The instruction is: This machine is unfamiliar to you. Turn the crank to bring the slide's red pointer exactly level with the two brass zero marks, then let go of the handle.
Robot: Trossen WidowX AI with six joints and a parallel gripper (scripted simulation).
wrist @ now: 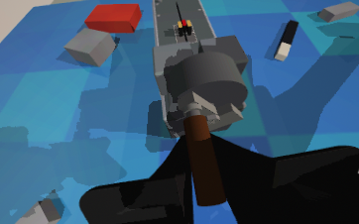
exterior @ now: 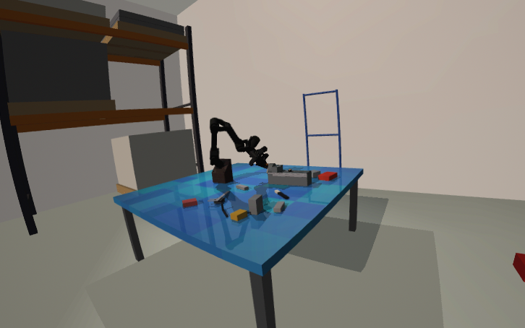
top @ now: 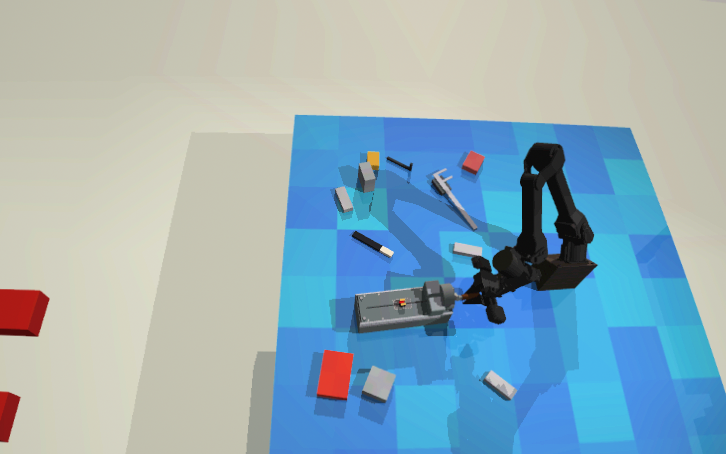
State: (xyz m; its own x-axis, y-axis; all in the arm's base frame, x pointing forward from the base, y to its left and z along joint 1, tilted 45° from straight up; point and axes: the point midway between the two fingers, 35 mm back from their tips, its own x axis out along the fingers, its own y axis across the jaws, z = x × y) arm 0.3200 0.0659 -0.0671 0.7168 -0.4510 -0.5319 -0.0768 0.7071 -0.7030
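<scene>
The brown crank handle lies 20 mm behind my gripper tip and 20 mm above it. From my gripper tip the other things lie so: red block 150 mm behind, 540 mm to the right, 80 mm below; then red pointer 170 mm ahead, 10 mm below; then black key 90 mm ahead, 540 mm to the right, 80 mm below.
</scene>
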